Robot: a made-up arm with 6 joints.
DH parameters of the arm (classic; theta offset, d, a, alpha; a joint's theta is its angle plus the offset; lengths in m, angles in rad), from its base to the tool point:
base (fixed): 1.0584 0 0.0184 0
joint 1: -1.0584 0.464 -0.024 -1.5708
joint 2: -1.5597 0 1.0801 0
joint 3: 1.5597 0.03 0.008 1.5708
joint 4: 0 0.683 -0.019 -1.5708
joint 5: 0 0.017 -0.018 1.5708
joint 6: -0.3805 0 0.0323 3.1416
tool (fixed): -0.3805 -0.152 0 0
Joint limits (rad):
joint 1: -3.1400..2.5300
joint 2: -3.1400..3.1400
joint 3: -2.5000..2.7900
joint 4: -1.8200..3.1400
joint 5: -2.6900..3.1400
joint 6: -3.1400..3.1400
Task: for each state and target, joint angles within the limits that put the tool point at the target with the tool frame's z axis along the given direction. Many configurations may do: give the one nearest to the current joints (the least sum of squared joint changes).
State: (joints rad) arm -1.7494 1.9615 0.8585 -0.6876 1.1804 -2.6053
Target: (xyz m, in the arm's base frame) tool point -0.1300 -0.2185 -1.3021 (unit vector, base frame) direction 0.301 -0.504 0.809
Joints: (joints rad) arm -2.1504 2.6428 0.7242 -1.4399 0.5617 -2.6210
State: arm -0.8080 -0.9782 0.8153 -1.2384 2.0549 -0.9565
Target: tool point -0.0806 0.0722 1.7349 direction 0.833 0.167 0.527
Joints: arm -1.5454 -0.5816 1.4715 -1.0312 1.7911 -0.7614
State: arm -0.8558 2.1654 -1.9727 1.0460 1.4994 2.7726
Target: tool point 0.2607 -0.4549 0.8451 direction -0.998 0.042 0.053
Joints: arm -1.4062 1.6010 -2.4863 1.4803 1.7641 2.7760
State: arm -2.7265 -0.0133 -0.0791 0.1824 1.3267 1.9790
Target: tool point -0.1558 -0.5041 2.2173 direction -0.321 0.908 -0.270
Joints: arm -2.1610 0.3343 -0.1313 0.9874 1.1805 1.9885
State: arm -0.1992 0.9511 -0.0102 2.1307 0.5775 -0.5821
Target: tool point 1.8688 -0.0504 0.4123 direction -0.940 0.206 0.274
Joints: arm -0.0318 1.4386 0.3019 2.1305 -0.2091 -0.5695
